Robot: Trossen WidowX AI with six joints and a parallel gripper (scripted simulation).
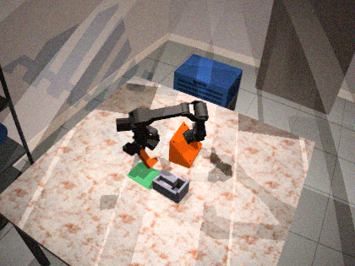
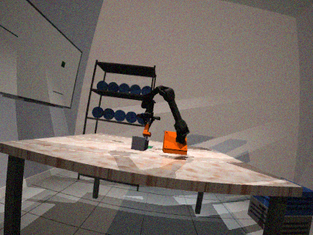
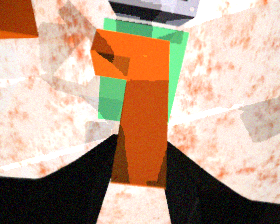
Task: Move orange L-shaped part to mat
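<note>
Right now my gripper tip is 20 mm to the right of the green mat and 170 mm above it. The rest, counted from my gripper tip: orange L-shaped part (20 mm behind, 30 mm to the left, 30 mm below).
</note>
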